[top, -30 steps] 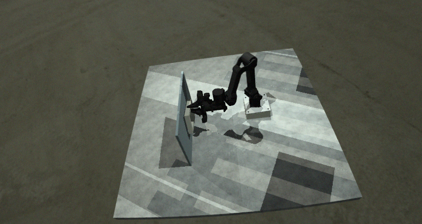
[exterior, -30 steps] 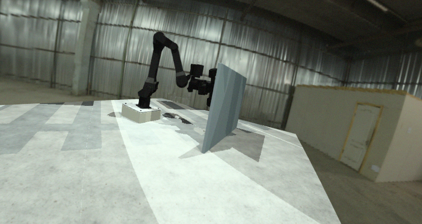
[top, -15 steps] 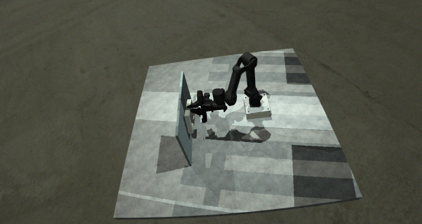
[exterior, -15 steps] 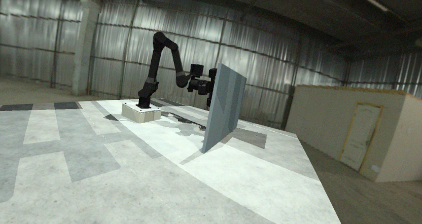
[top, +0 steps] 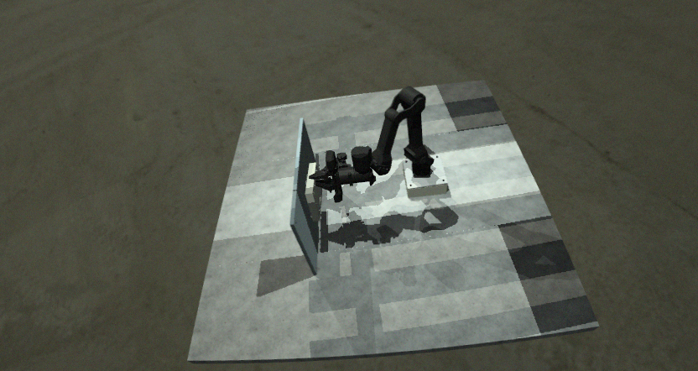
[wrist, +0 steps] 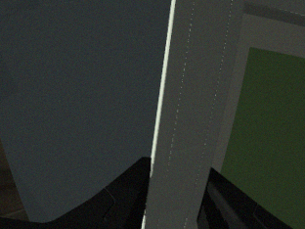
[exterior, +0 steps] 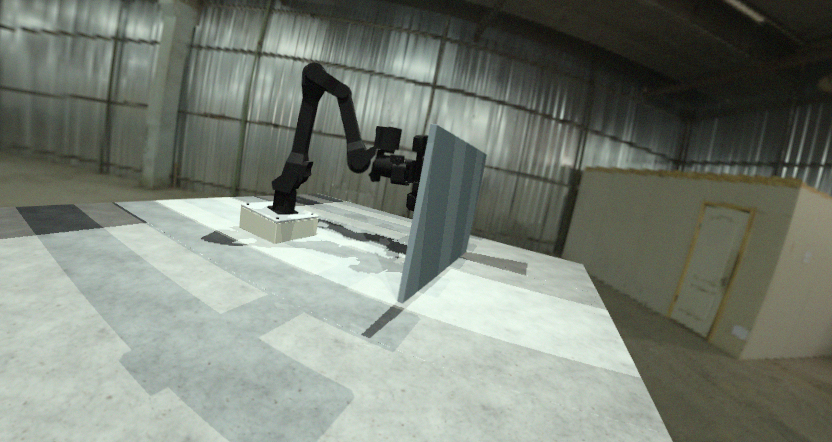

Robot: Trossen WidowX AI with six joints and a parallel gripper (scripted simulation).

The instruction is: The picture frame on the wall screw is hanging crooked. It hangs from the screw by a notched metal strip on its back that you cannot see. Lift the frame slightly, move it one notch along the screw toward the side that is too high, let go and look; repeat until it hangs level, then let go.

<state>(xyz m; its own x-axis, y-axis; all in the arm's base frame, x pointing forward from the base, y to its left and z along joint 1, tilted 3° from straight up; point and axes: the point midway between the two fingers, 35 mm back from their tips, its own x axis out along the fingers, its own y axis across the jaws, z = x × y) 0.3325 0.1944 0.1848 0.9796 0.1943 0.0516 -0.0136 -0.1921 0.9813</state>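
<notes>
Right now my gripper tip is 50 mm above the picture frame and 10 mm to the right of it. From my gripper tip the other things lie so: grey-blue wall panel: 70 mm below, 10 mm to the left, 10 mm ahead.
</notes>
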